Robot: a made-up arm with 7 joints.
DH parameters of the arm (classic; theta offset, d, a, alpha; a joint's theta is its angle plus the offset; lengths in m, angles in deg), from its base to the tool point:
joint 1: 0 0.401 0 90
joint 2: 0 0.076 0 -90
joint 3: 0 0.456 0.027 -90
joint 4: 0 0.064 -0.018 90
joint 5: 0 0.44 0 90
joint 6: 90 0.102 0.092 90
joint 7: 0 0.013 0 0
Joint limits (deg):
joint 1: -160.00..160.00
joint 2: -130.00..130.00
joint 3: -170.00..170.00
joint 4: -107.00..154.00
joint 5: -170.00..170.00
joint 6: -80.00..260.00
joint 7: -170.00..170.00
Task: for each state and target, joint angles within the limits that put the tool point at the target. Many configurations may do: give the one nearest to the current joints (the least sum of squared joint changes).
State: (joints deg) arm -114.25 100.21 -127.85 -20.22 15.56 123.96 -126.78
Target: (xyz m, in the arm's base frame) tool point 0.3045 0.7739 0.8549
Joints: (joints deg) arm -114.61 59.30 -127.40 7.05 5.39 70.98 -126.78
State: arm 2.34 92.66 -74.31 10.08 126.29 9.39 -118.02
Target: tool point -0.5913 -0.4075 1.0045
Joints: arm 1.37 69.26 -56.47 46.12 125.15 11.70 -118.02
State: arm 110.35 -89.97 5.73 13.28 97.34 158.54 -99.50
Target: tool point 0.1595 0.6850 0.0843
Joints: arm 81.80 -91.88 -2.72 32.48 94.70 160.69 -99.50
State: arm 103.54 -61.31 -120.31 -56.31 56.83 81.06 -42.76
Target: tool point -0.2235 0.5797 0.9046
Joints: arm 88.29 -43.15 -115.01 -51.16 57.75 86.33 -42.76
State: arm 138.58 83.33 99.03 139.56 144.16 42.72 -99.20
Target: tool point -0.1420 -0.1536 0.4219
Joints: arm 138.19 83.66 68.64 140.65 130.83 49.49 -99.20
